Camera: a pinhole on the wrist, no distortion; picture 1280 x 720 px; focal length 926.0 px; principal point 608.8 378.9 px. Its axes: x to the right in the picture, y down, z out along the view. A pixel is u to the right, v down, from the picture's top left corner.
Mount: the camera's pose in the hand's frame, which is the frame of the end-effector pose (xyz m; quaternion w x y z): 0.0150 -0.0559 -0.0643 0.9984 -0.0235 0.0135 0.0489
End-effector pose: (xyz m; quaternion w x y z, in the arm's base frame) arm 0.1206 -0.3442 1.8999 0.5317 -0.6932 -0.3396 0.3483
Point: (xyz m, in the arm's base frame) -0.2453 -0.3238 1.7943
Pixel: 203.1 645.0
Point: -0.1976 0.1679 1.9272
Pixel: 951.6 129.8
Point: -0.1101 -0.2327 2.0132
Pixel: 367.9 31.2
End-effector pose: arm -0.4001 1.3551 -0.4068 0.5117 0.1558 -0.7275 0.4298
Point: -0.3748 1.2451 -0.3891
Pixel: 320.5 125.2
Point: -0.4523 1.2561 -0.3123
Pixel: 963.2 237.4
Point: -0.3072 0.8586 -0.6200
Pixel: outside the picture
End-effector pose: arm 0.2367 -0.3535 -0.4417 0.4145 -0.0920 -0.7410 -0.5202
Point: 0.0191 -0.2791 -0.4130
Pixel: 1049.2 233.3
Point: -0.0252 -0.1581 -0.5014
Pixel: 700.3 204.8
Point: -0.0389 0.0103 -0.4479
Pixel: 679.4 427.3
